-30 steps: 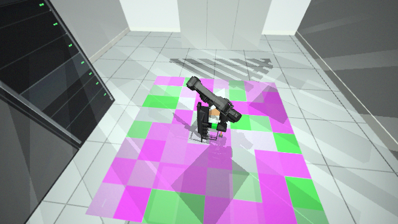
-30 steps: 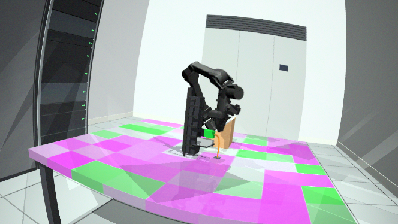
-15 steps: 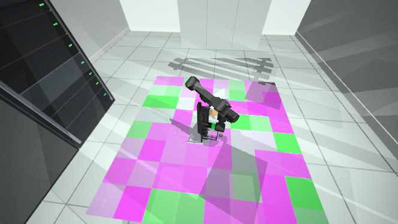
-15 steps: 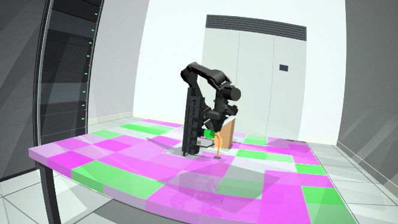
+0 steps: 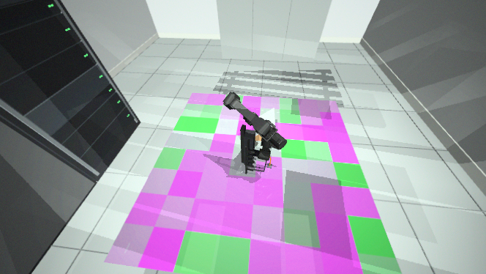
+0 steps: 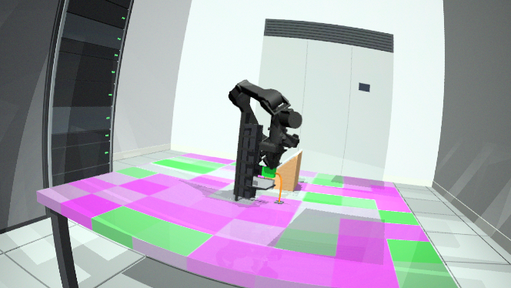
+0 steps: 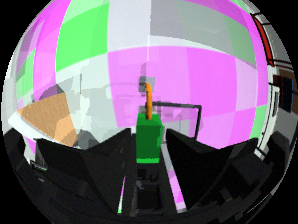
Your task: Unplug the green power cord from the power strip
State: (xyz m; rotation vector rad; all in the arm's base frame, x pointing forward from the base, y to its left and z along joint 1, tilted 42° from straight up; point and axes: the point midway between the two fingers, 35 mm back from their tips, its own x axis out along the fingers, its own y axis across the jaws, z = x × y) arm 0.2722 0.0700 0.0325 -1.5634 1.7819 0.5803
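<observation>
The green plug lies 30 mm to the right of my gripper tip and 10 mm below it.
</observation>
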